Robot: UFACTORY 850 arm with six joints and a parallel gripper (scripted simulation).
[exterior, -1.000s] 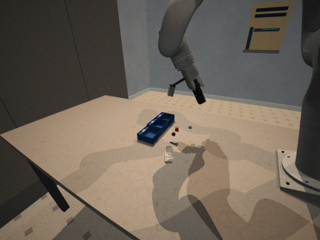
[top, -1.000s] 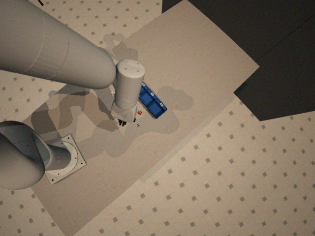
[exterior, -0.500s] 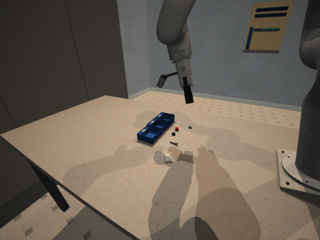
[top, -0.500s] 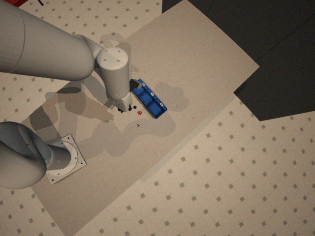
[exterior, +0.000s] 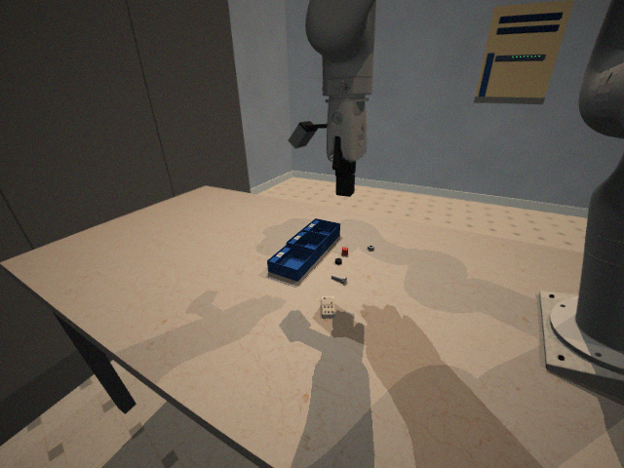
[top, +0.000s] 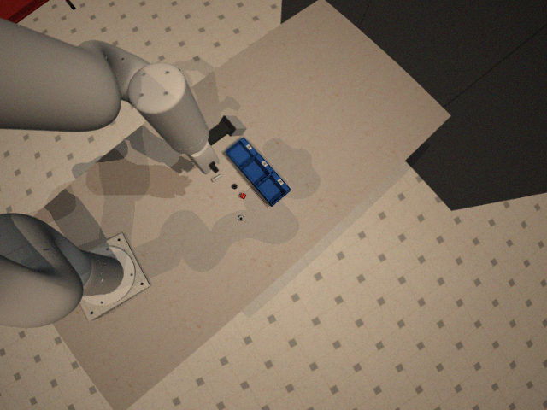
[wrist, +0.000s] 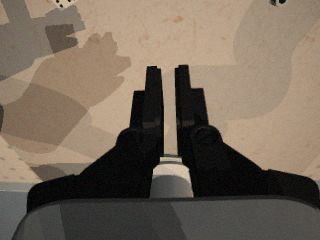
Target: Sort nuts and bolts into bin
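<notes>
Now: hand 110 mm short of the blue bin, 70 mm to the left of it and 200 mm above it. The rest, counted from my hand: red die (10 mm ahead, 90 mm to the right, 210 mm below); then black nut (20 mm ahead, 40 mm to the right, 210 mm below); then grey bolt (10 mm behind, 30 mm to the left, 210 mm below).
</notes>
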